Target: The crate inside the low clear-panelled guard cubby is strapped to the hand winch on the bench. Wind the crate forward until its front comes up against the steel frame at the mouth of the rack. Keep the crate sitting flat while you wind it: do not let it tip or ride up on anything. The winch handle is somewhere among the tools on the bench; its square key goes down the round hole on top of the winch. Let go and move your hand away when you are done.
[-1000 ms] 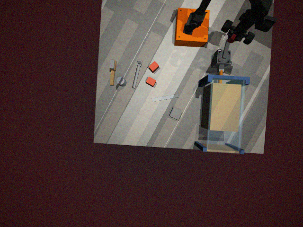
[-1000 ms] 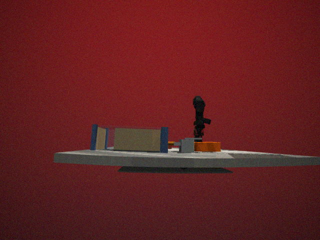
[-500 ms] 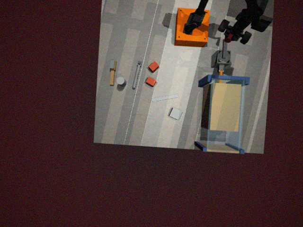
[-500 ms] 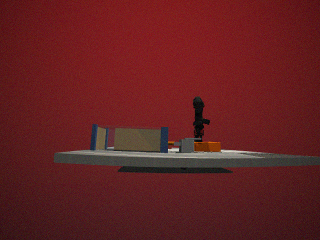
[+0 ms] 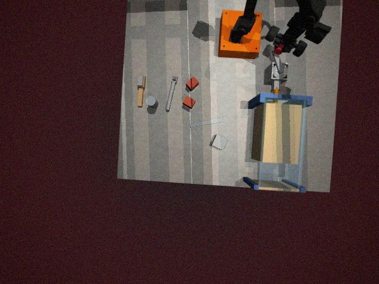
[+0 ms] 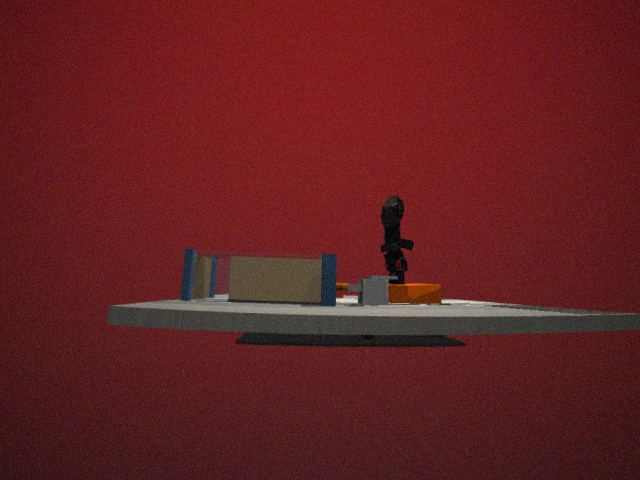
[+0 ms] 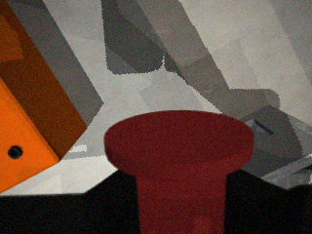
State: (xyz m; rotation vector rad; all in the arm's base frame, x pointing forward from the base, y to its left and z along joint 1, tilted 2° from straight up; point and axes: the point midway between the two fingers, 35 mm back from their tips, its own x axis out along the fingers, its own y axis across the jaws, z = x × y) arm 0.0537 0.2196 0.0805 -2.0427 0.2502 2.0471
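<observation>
The grey crank handle lies 30 mm ahead of my gripper tip, 20 mm to the left of it and 10 mm below it. Also, from my gripper tip: winch (70 mm ahead, 40 mm to the left, 80 mm below); then red knob (20 mm above); then blue frame (240 mm ahead, 80 mm to the left, 10 mm below).
</observation>
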